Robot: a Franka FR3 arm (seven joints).
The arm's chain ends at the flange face. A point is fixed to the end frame.
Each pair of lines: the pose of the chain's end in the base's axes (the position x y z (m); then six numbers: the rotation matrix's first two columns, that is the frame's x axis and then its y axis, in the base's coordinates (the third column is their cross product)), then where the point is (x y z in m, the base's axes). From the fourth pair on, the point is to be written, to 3 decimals.
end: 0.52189, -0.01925, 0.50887, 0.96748, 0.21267, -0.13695, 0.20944, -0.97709, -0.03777
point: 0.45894 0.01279 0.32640
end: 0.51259, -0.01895, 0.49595, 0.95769, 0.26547, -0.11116, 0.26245, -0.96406, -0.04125
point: 0.45243 0.01153 0.31228
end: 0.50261, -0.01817, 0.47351, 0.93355, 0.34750, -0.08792, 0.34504, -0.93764, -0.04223
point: 0.44404 0.00870 0.28876
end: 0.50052, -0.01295, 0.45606, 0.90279, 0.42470, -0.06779, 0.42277, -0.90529, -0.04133
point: 0.443 0.010 0.270
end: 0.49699, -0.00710, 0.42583, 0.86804, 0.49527, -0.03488, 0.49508, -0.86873, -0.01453
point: 0.446 0.010 0.238
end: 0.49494, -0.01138, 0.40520, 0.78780, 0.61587, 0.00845, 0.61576, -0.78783, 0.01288
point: 0.452 -0.001 0.215
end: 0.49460, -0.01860, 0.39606, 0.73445, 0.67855, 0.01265, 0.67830, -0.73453, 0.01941
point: 0.452 -0.012 0.205
